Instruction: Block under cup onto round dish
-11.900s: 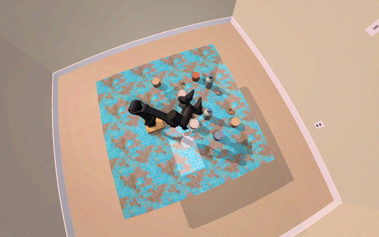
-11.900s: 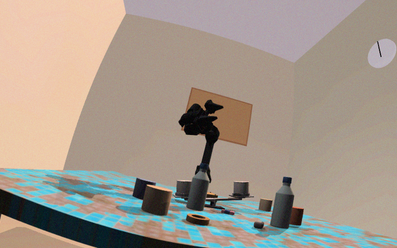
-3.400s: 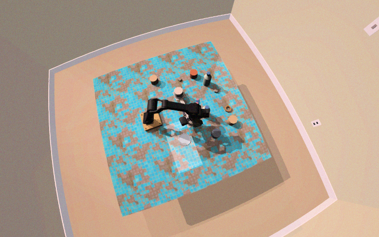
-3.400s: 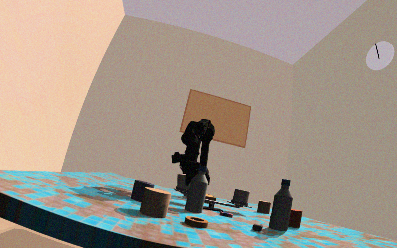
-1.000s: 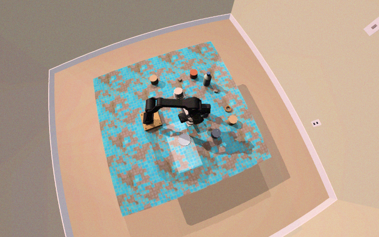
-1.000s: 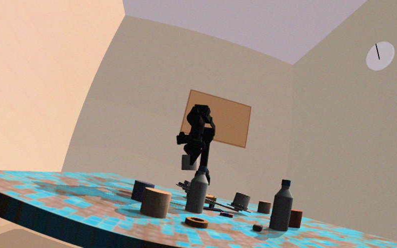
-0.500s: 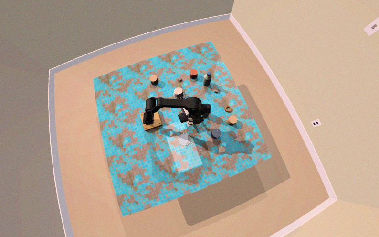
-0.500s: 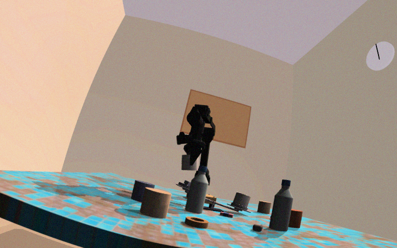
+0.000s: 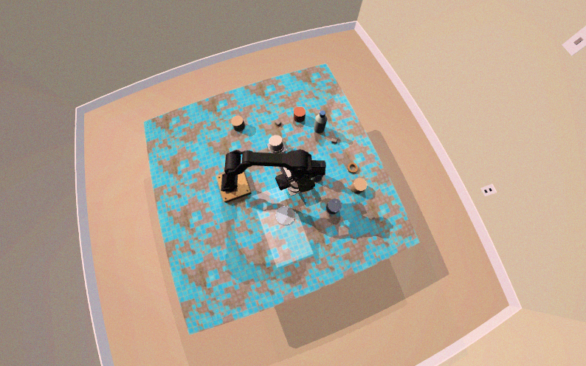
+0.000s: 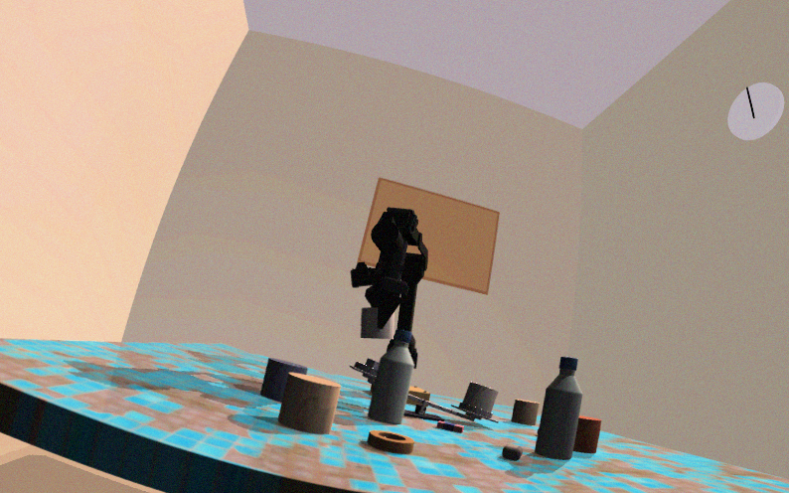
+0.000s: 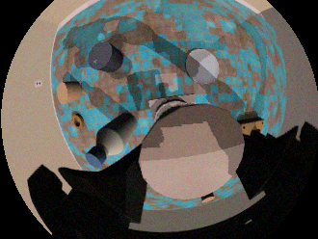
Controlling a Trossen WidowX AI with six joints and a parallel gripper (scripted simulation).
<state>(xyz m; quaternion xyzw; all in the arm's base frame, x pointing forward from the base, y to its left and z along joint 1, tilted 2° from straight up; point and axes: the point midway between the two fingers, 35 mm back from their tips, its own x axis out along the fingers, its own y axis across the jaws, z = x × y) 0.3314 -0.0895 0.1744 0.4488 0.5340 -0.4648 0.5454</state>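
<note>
Now: the small grey block 80 mm below my gripper tip and 10 mm to the left of it. From my gripper tip the other things lie so: round grey dish 170 mm below, 120 mm to the right, 90 mm behind; dark blue cylinder 150 mm ahead, 140 mm to the right, 130 mm below; small balance 130 mm to the left, 130 mm below, 20 mm behind.
</note>
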